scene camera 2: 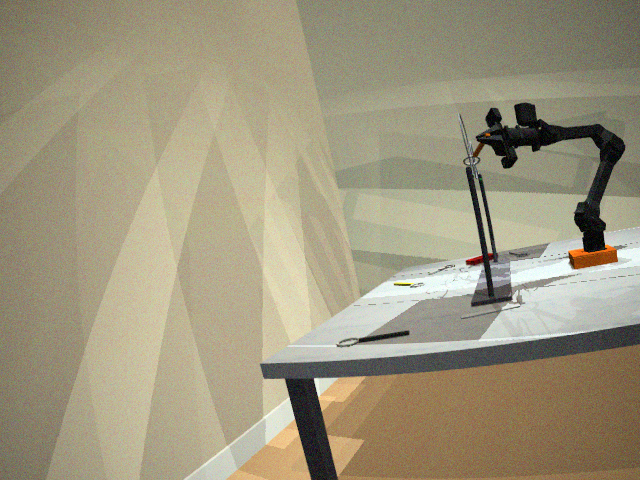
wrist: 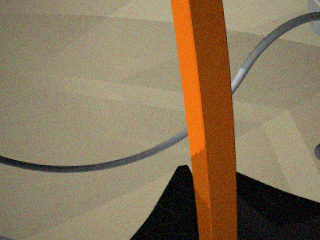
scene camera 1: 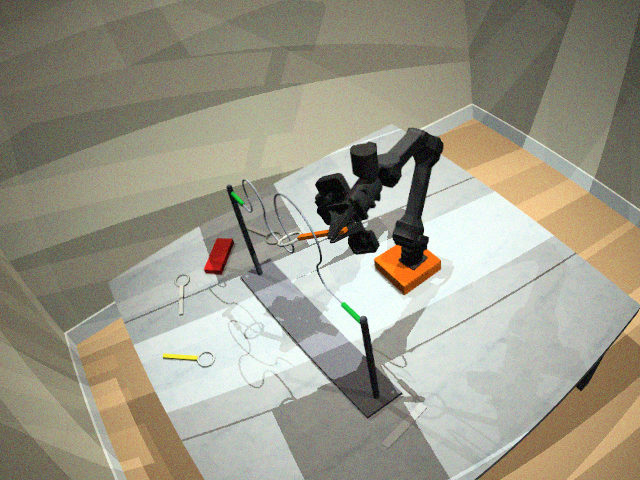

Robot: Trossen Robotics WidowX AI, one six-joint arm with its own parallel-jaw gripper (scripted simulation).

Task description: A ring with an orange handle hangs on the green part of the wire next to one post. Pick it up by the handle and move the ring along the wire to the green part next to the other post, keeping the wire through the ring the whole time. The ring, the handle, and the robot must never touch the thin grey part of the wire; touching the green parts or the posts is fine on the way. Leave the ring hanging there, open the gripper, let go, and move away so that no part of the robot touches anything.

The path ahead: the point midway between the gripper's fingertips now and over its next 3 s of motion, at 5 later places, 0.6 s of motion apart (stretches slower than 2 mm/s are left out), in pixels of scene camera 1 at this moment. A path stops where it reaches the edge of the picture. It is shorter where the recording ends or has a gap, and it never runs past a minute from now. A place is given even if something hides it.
My gripper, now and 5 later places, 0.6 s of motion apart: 330,240; 322,225; 323,225; 325,229; 325,233; 326,236
